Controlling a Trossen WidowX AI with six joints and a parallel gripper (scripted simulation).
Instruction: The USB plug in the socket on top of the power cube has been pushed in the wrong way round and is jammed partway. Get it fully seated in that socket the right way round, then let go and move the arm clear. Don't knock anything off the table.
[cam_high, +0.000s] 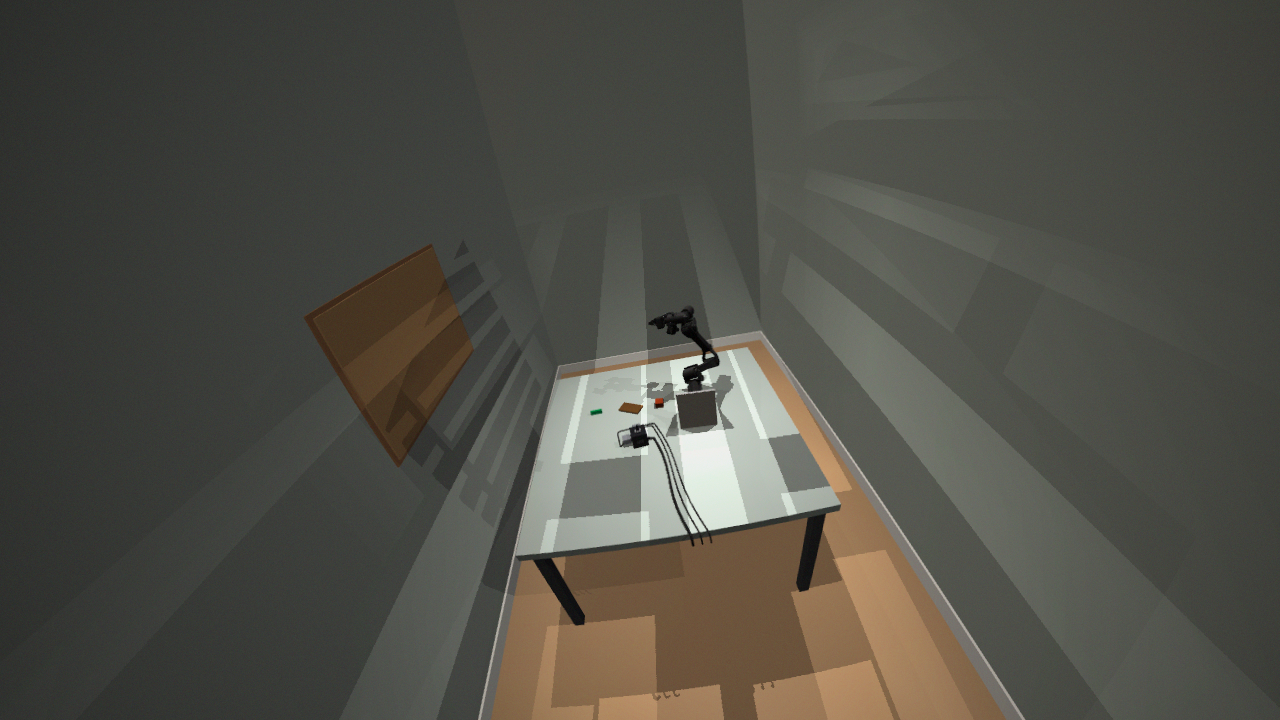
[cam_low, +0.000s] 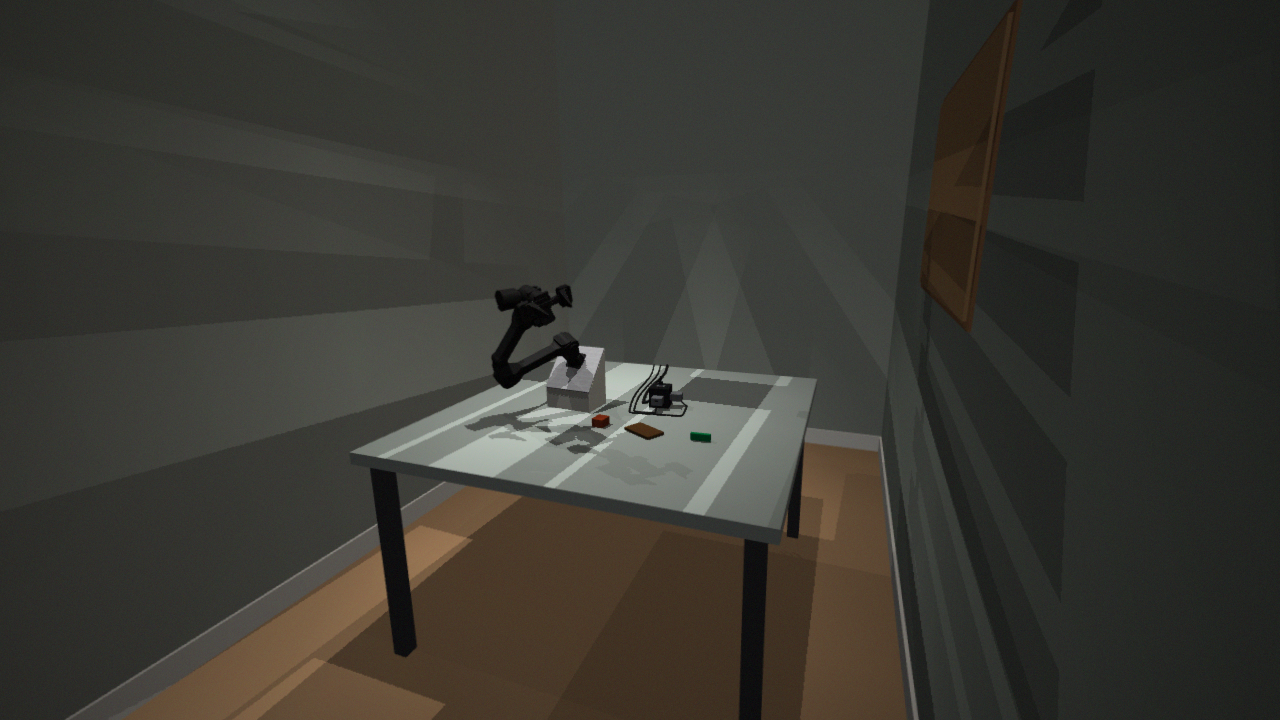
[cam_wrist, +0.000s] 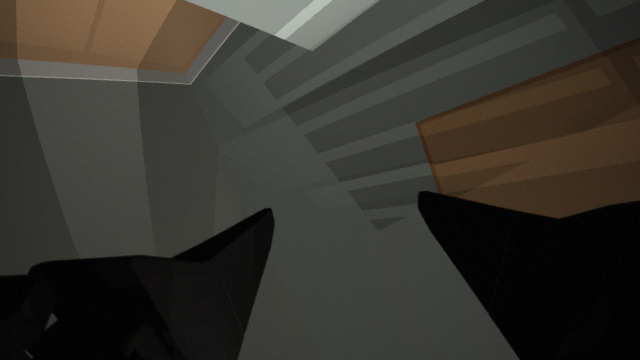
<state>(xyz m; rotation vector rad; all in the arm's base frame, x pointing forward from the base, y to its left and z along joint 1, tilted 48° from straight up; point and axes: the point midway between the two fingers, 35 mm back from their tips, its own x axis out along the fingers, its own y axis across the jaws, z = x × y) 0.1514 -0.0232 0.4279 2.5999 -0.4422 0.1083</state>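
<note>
My gripper tip is now 480 mm to the right of the USB plug, 330 mm above it and 90 mm short of it. Round my gripper tip: brown plate: 420 mm below, 200 mm to the left, 170 mm ahead; green block: 410 mm below, 370 mm ahead, 220 mm to the left; red block: 410 mm below, 180 mm to the left, 10 mm ahead.
</note>
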